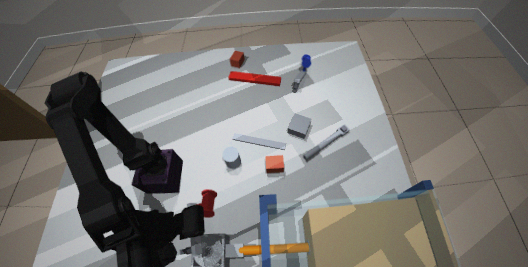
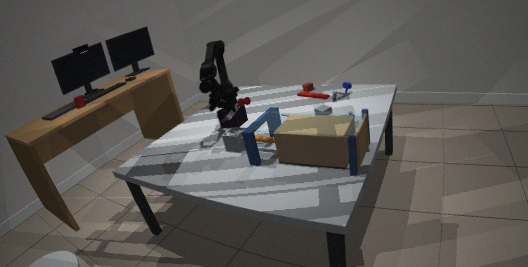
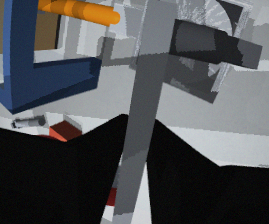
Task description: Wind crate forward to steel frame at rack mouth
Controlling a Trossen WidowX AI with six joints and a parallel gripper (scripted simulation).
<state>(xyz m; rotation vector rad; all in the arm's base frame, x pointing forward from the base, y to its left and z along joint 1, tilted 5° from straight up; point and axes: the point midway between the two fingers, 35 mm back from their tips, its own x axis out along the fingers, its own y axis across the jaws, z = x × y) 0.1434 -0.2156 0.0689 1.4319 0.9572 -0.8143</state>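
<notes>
Right now the red knob is 3 cm ahead of my gripper tip, 5 cm to the left of it and 3 cm above it. Also, from my gripper tip: red-knobbed handle 1 cm to the left, 1 cm above; then grey winch 1 cm behind, 6 cm to the right, 13 cm below; then blue steel frame 17 cm ahead, 6 cm to the right, 6 cm below.
</notes>
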